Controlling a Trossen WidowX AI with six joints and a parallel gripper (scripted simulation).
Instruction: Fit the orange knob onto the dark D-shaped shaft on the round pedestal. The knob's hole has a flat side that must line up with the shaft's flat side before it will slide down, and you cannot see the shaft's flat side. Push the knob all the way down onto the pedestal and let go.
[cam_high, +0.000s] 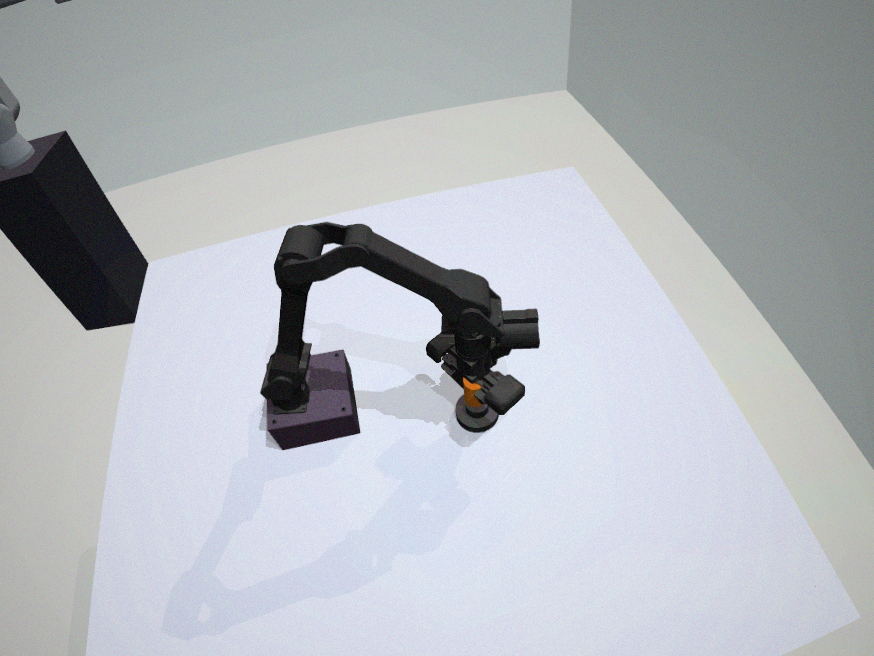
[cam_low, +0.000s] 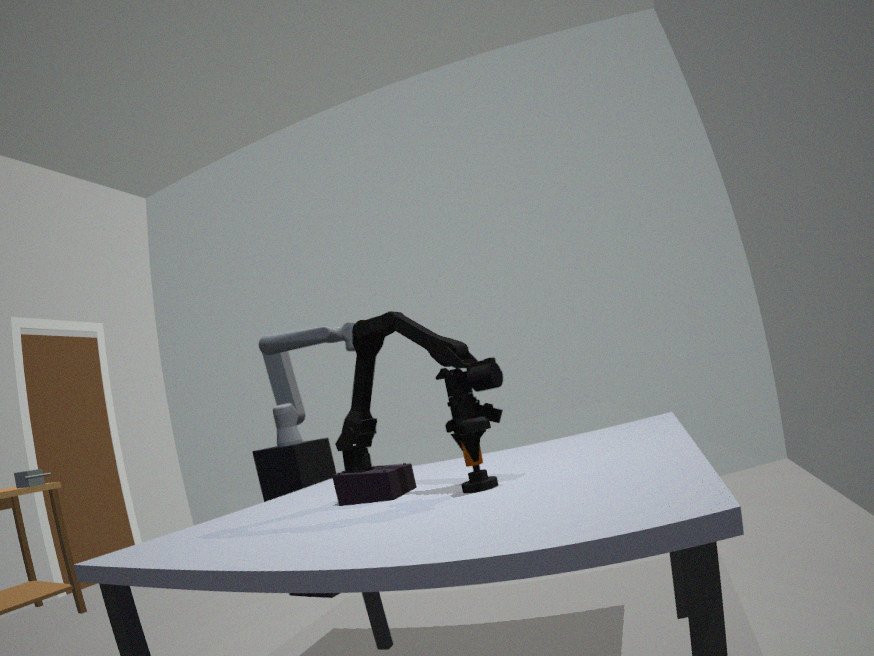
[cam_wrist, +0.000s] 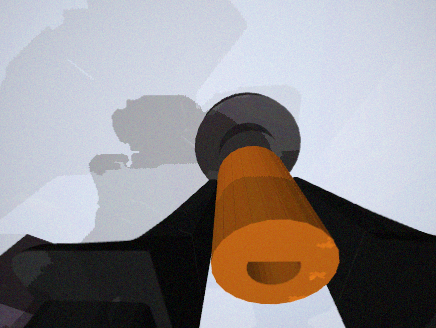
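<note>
The orange knob lies 20 mm above my gripper tip. Round my gripper tip: pedestal (40 mm below).
</note>
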